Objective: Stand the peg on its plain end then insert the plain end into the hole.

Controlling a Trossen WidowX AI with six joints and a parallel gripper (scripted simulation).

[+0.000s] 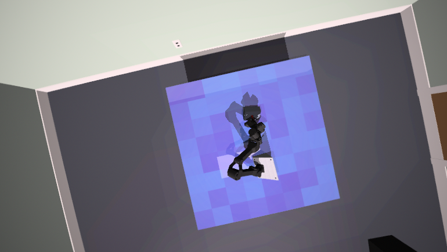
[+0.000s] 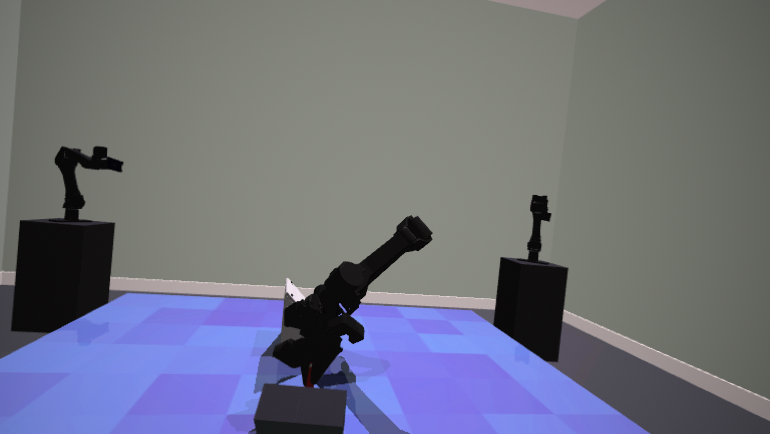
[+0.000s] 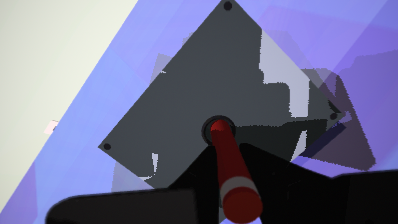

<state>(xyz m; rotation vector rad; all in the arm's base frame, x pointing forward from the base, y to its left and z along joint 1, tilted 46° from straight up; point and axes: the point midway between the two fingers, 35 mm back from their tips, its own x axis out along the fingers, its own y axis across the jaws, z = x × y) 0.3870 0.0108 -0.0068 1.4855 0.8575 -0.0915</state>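
My gripper tip is 5 cm short of the grey sloped panel and 4 cm above it. The rest, counted from my gripper tip: red peg: 1 cm behind, 1 cm above.
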